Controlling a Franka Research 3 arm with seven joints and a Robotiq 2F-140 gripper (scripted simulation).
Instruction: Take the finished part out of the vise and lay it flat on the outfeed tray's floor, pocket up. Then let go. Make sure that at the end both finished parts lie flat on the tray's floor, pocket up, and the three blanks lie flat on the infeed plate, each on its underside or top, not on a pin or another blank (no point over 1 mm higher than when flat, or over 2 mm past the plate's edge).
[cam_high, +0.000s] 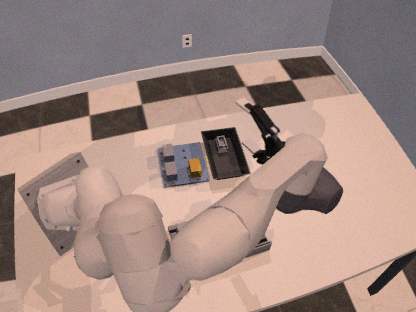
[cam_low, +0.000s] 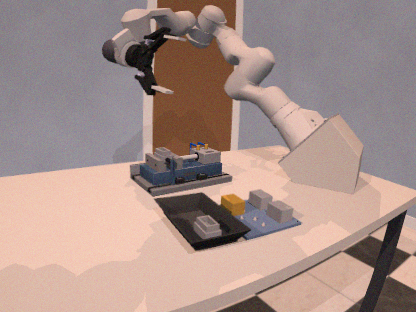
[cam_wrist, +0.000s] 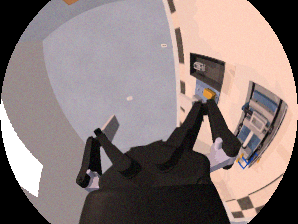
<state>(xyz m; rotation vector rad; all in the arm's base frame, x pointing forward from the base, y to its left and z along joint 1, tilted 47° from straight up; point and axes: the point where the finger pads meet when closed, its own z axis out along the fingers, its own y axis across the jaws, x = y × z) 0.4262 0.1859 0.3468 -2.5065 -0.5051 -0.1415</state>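
The blue vise lies 13 cm behind my hand, 12 cm to the right of it and 34 cm below it. Also, from my hand: blue fixture plate (10 cm behind, 22 cm to the left, 38 cm below); then yellow block (8 cm behind, 17 cm to the left, 35 cm below).
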